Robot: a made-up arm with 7 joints. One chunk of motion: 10 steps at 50 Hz.
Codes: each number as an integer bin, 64 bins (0 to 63) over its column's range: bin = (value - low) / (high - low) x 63, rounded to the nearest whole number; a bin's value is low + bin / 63 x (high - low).
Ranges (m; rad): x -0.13..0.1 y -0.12..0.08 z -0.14..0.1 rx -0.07..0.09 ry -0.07..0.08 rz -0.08..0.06
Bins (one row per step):
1: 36 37 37 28 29 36
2: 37 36 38 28 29 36
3: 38 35 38 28 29 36
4: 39 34 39 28 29 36
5: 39 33 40 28 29 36
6: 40 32 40 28 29 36
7: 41 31 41 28 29 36
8: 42 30 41 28 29 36
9: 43 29 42 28 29 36
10: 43 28 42 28 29 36
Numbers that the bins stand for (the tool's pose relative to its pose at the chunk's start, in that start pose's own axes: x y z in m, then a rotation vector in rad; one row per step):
1: 0.0014 -0.0025 0.0010 0.0011 -0.0010 0.0000
2: 0.0051 -0.0057 0.0048 0.0011 -0.0010 0.0000
3: 0.0087 -0.0089 0.0048 0.0011 -0.0010 0.0000
4: 0.0124 -0.0121 0.0086 0.0011 -0.0010 0.0000
5: 0.0124 -0.0152 0.0124 0.0011 -0.0010 0.0000
6: 0.0160 -0.0184 0.0124 0.0011 -0.0010 0.0000
7: 0.0197 -0.0216 0.0162 0.0011 -0.0010 0.0000
8: 0.0233 -0.0248 0.0162 0.0011 -0.0010 0.0000
9: 0.0270 -0.0279 0.0200 0.0011 -0.0010 0.0000
10: 0.0270 -0.0311 0.0200 0.0011 -0.0010 0.0000

